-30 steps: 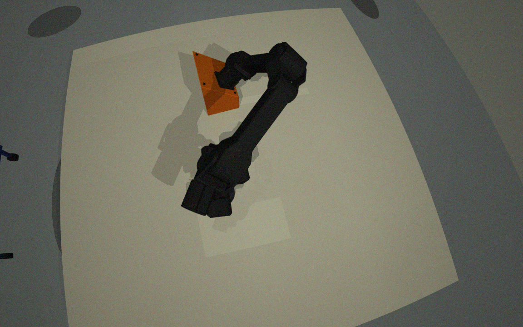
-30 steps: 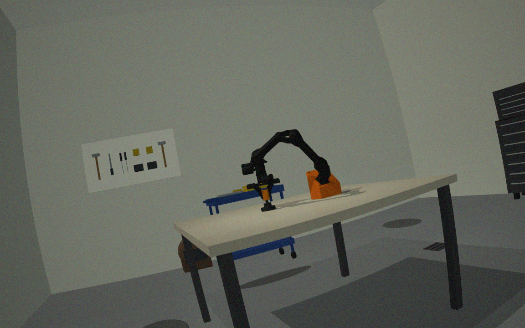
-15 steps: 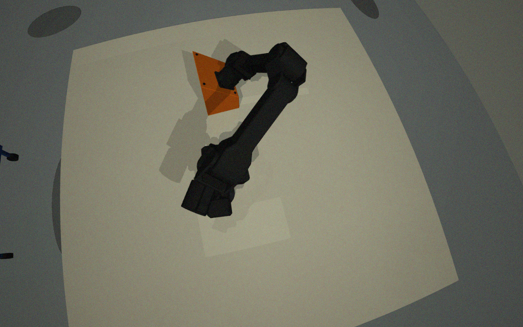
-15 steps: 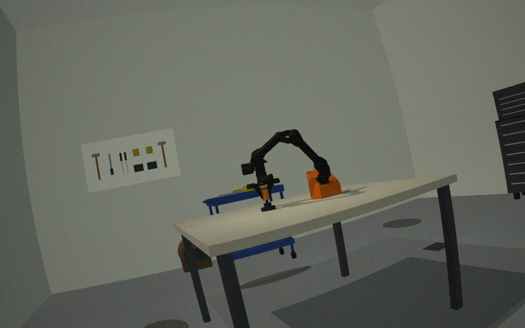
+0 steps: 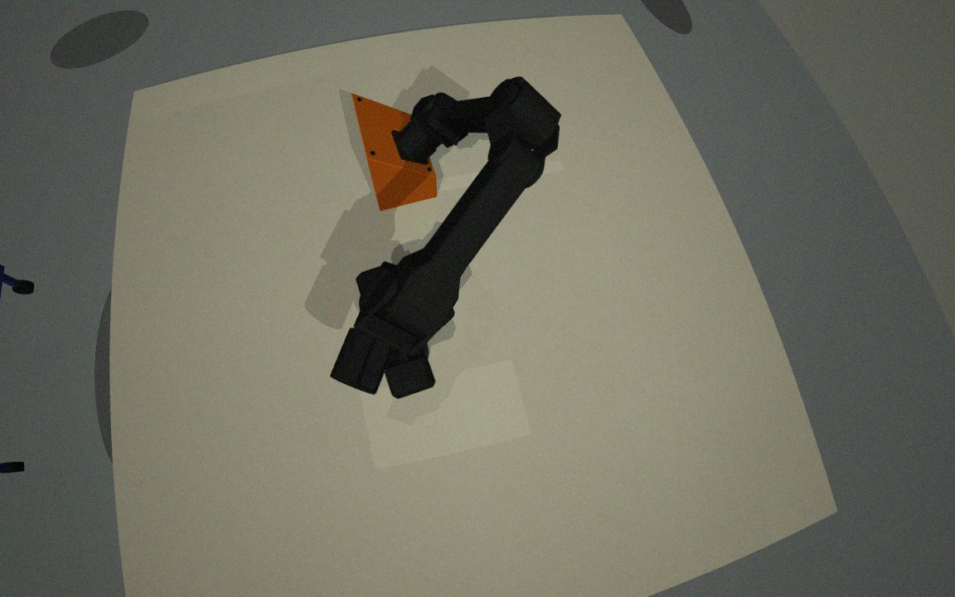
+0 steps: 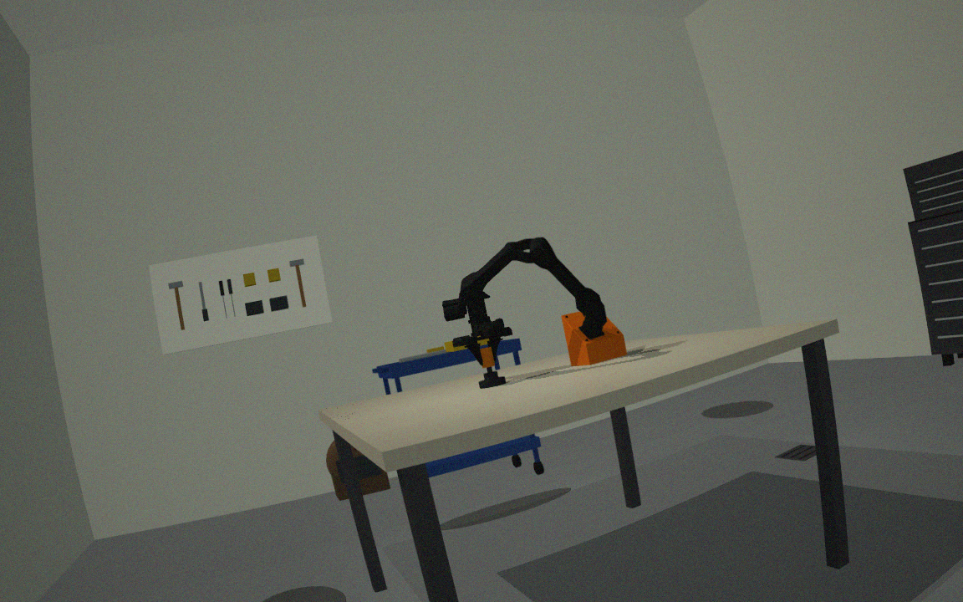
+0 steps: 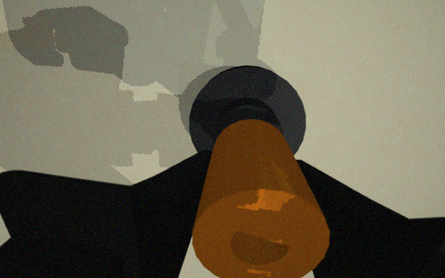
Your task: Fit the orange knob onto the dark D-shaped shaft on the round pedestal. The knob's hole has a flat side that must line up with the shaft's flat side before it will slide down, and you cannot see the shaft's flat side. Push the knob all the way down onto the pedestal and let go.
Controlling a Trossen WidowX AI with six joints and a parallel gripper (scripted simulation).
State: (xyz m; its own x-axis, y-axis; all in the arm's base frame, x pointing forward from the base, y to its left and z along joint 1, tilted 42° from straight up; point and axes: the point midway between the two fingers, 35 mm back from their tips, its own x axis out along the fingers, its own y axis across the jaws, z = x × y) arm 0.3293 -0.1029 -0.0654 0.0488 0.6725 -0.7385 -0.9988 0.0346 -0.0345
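My gripper tip is now 2 cm below the orange knob. Round my gripper tip: dark round pedestal 4 cm below.
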